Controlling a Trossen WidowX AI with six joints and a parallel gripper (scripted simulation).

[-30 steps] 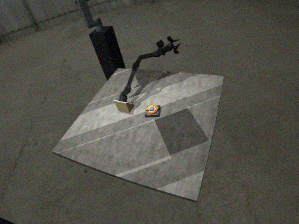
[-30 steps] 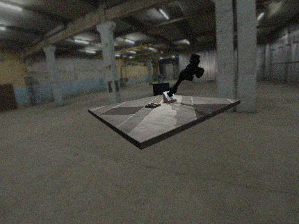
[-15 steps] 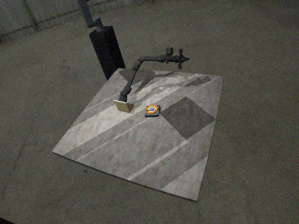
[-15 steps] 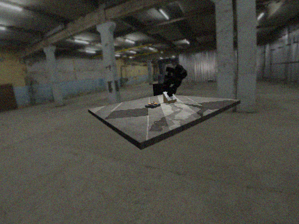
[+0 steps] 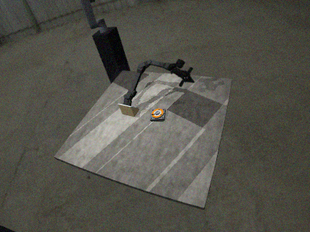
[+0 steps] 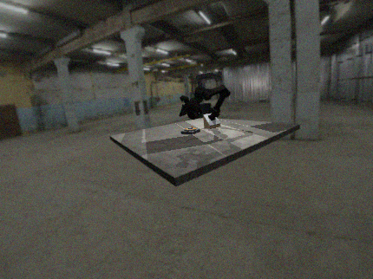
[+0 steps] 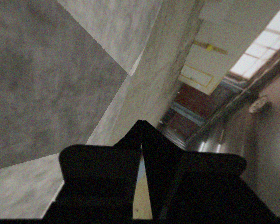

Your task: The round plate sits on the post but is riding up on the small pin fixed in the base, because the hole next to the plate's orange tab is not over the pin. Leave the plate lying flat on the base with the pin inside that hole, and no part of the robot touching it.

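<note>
Now: the round plate 290 mm behind my gripper tip, 270 mm to the right of it and 160 mm below it. Also, from my gripper tip: base 280 mm behind, 260 mm to the right, 170 mm below.
</note>
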